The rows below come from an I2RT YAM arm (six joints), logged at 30 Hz.
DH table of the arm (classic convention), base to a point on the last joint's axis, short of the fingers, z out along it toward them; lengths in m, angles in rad. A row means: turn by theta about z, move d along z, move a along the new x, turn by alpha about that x. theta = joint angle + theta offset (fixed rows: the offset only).
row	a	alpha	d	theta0
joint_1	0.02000	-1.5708	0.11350	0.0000
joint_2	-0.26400	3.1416	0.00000	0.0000
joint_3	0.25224	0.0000	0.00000	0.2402
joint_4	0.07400	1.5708	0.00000	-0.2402
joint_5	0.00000	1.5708	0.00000	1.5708
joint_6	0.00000	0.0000	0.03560	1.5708
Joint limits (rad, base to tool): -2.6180..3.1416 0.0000..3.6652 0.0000..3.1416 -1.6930..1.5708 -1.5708..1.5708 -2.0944..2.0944
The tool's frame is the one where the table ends.
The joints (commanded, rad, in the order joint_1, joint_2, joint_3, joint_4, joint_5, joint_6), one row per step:
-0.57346, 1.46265, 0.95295, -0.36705, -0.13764, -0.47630
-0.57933, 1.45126, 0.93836, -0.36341, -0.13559, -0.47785
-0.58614, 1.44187, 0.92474, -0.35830, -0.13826, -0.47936
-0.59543, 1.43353, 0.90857, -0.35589, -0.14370, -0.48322
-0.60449, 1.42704, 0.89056, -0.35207, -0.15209, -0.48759
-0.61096, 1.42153, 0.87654, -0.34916, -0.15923, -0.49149
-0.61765, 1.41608, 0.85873, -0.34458, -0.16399, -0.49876
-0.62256, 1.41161, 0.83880, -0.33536, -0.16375, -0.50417
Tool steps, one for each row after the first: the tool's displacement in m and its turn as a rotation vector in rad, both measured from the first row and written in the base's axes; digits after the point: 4 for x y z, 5 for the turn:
-0.0036, 0.0002, -0.0011, -0.00250, 0.00085, -0.00600
-0.0069, 0.0000, -0.0024, -0.00218, -0.00065, -0.00995
-0.0110, -0.0004, -0.0049, 0.00197, 0.00245, -0.01283
-0.0149, -0.0006, -0.0084, 0.00903, 0.00620, -0.01322
-0.0179, -0.0004, -0.0110, 0.01444, 0.00855, -0.01220
-0.0214, -0.0001, -0.0147, 0.01759, 0.01442, -0.01034
-0.0246, 0.0004, -0.0190, 0.01784, 0.02079, -0.01126

